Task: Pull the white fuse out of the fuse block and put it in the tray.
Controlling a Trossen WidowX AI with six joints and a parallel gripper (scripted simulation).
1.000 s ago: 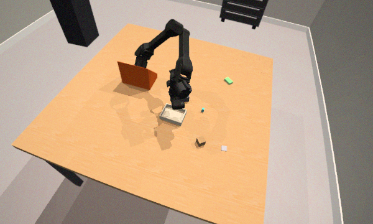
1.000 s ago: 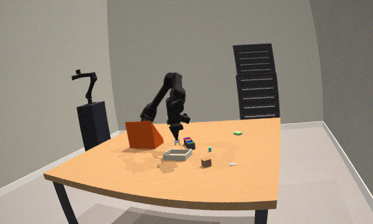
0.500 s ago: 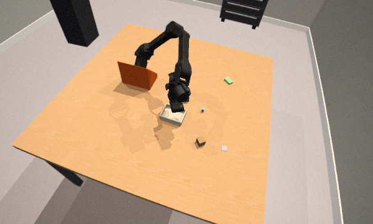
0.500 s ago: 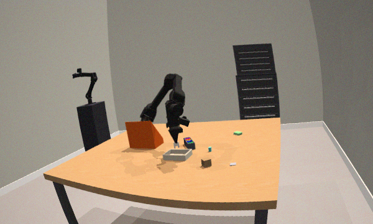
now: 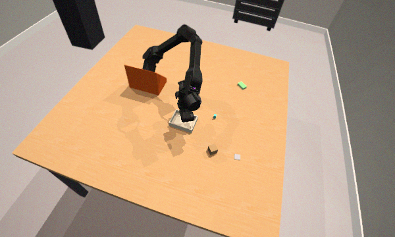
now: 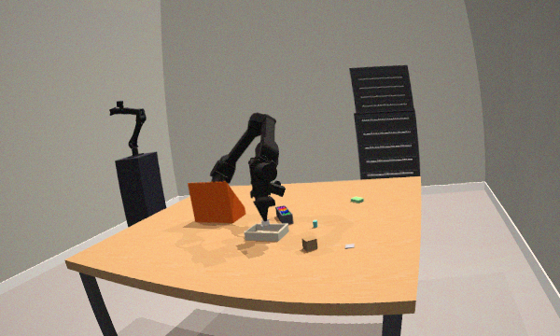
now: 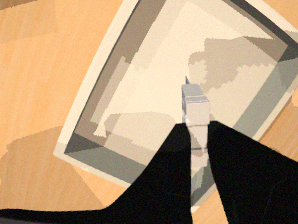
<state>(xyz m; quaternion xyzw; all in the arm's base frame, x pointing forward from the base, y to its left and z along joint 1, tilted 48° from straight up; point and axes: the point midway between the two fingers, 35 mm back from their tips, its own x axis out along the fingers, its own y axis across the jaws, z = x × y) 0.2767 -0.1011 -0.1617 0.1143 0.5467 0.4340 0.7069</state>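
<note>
Right now the white fuse is 1 cm below my gripper tip. Round my gripper tip: pale tray 6 cm below; then green fuse 14 cm to the left, 3 cm below, 3 cm ahead; then blue fuse 18 cm to the left, 3 cm below, 1 cm ahead.
</note>
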